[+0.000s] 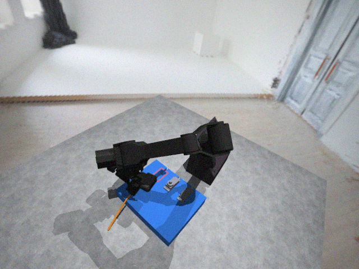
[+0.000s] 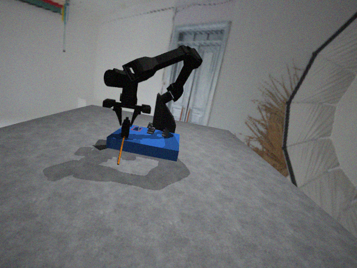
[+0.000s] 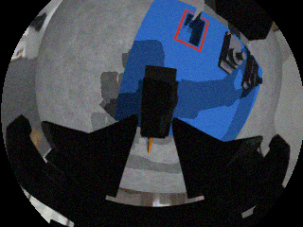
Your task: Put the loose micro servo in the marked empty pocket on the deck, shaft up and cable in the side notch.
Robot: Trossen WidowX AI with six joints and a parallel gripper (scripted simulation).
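The blue deck lies 90 mm to the left of my gripper tip, 70 mm below it and 20 mm behind it.
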